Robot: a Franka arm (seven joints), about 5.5 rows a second.
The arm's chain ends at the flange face. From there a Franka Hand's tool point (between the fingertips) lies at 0.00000 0.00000 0.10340 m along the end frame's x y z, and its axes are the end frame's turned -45 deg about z.
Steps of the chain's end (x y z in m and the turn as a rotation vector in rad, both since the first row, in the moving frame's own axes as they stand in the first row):
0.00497 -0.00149 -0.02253 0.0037 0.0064 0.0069
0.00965 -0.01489 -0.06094 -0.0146 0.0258 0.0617
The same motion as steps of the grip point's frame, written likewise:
0.00531 0.00266 -0.02253 -0.0019 0.0071 0.0069
0.01808 -0.00073 -0.06099 -0.0286 0.0079 0.0617

